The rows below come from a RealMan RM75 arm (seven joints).
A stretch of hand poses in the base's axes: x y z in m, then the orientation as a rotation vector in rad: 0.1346, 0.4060, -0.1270, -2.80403, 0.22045, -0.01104; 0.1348, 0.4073, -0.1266, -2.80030, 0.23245, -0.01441; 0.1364, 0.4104, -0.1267, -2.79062, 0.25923, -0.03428; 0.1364, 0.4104, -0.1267, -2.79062, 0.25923, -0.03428; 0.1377, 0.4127, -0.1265, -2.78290, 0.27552, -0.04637; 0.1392, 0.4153, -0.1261, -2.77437, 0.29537, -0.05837; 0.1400, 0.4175, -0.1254, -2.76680, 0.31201, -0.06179; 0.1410, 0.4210, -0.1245, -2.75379, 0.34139, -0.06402; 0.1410, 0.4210, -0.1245, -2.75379, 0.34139, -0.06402; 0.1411, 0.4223, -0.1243, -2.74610, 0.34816, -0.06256; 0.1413, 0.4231, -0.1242, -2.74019, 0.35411, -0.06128
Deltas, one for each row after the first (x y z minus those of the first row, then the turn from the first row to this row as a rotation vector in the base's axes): 0.0002, 0.0013, 0.0004, 0.00269, -0.00115, -0.00886; 0.0018, 0.0044, 0.0003, 0.00908, -0.01233, -0.03020; 0.0018, 0.0044, 0.0003, 0.00908, -0.01233, -0.03020; 0.0031, 0.0067, 0.0005, 0.01461, -0.01928, -0.04333; 0.0046, 0.0093, 0.0009, 0.02049, -0.02581, -0.05902; 0.0054, 0.0115, 0.0016, 0.02619, -0.02671, -0.07147; 0.0064, 0.0150, 0.0025, 0.03596, -0.02561, -0.09308; 0.0064, 0.0150, 0.0025, 0.03596, -0.02561, -0.09308; 0.0065, 0.0163, 0.0027, 0.04297, -0.02434, -0.09822; 0.0067, 0.0171, 0.0028, 0.04827, -0.02315, -0.10268
